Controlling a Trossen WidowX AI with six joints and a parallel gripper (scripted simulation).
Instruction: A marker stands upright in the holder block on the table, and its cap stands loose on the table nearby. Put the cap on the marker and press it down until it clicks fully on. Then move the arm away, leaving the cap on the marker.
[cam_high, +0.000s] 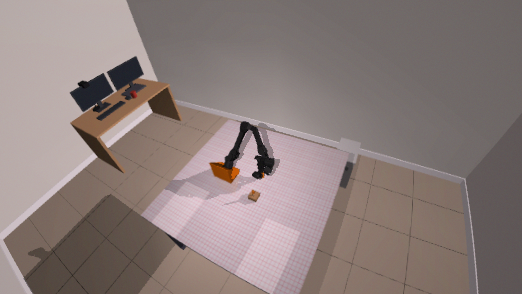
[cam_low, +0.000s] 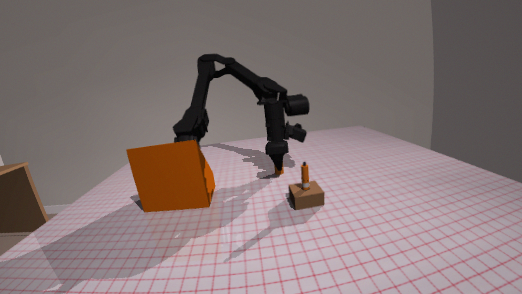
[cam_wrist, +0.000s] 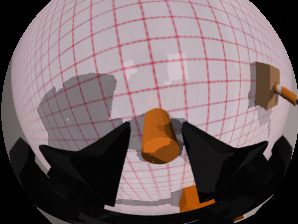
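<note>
The holder block is 200 mm to the right of my gripper tip and 10 mm ahead of it. From my gripper tip the other things lie so: orange cap 10 mm above.
</note>
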